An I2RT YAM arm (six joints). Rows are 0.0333 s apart.
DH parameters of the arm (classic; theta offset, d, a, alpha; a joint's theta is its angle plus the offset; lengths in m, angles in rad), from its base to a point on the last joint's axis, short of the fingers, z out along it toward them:
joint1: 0 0.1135 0.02 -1.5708
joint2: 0 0 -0.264 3.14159
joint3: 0.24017 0 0.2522 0
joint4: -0.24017 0 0.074 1.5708
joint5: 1.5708 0 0 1.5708
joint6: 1.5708 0.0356 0 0
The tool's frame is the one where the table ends.
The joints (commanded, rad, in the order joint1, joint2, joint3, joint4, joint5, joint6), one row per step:
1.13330, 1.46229, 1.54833, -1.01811, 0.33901, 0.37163
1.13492, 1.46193, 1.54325, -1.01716, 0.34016, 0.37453
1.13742, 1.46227, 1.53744, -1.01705, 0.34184, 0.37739
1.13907, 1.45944, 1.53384, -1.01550, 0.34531, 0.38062
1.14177, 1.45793, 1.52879, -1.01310, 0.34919, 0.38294
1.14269, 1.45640, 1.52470, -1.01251, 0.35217, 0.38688
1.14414, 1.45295, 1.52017, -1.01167, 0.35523, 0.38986
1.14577, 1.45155, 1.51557, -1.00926, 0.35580, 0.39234
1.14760, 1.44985, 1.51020, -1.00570, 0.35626, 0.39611
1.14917, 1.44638, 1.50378, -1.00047, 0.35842, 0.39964
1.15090, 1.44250, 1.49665, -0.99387, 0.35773, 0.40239
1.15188, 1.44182, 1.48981, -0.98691, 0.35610, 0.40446
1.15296, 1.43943, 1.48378, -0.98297, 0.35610, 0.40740
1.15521, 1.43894, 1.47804, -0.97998, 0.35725, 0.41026
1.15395, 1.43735, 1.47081, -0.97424, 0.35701, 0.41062
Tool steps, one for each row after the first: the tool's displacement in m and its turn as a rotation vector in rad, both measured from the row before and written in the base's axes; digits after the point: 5 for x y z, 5 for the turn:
-0.00041, 0.00016, -0.00137, -0.00224, 0.00182, -0.00126
-0.00059, 0.00035, -0.00183, -0.00451, 0.00236, -0.00067
-0.00059, -0.00041, -0.00018, 0.00127, -0.00170, -0.00285
-0.00069, 0.00008, -0.00093, -0.00109, -0.00154, -0.00135
-0.00032, -0.00028, -0.00076, -0.00066, 0.00004, -0.00382
-0.00064, -0.00064, -0.00035, 0.00037, -0.00109, -0.00261
-0.00049, 0.00003, -0.00086, 0.00044, 0.00079, -0.00059
-0.00054, 0.00007, -0.00094, 0.00180, 0.00105, -0.00130
-0.00055, -0.00029, -0.00066, 0.00328, -0.00127, -0.00238
-0.00067, -0.00020, -0.00071, 0.00478, 0.00013, 0.00005
-0.00016, 0.00047, -0.00148, 0.00239, 0.00163, 0.00038
-0.00042, -0.00017, -0.00094, 0.00187, 0.00095, -0.00114
-0.00054, 0.00031, -0.00142, -0.00089, 0.00111, -0.00059
0.00031, -0.00018, -0.00142, 0.00037, 0.00027, -0.00139

